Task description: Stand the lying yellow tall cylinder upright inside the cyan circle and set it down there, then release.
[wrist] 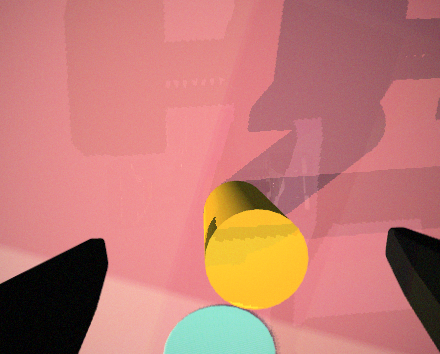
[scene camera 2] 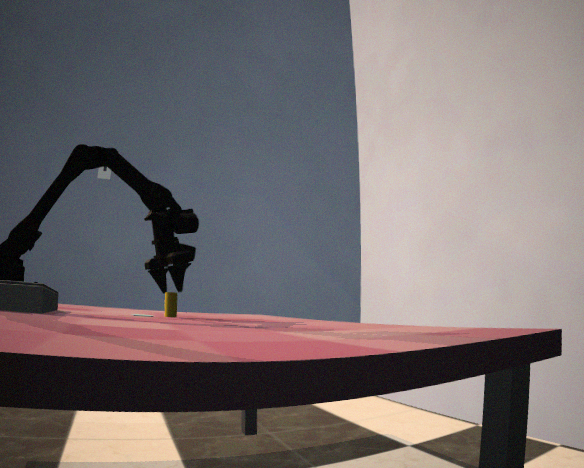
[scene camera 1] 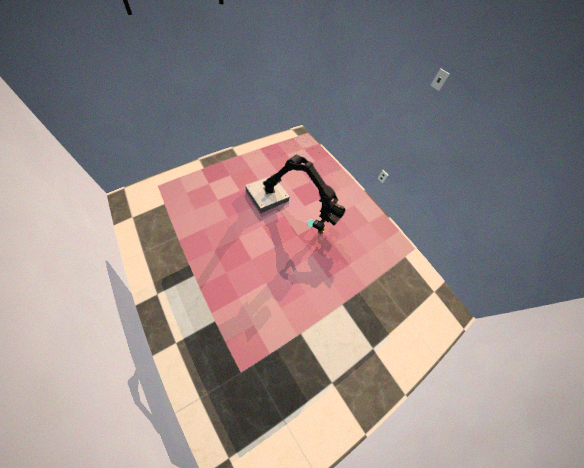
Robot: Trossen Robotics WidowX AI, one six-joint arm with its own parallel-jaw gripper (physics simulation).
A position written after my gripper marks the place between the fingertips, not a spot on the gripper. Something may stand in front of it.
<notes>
My gripper (scene camera 2: 172, 292) is open and holds nothing. Also in view: a yellow cylinder (wrist: 255, 257). Further things: a cyan circle (wrist: 216, 321).
My gripper also shows in the wrist view (wrist: 246, 246).
</notes>
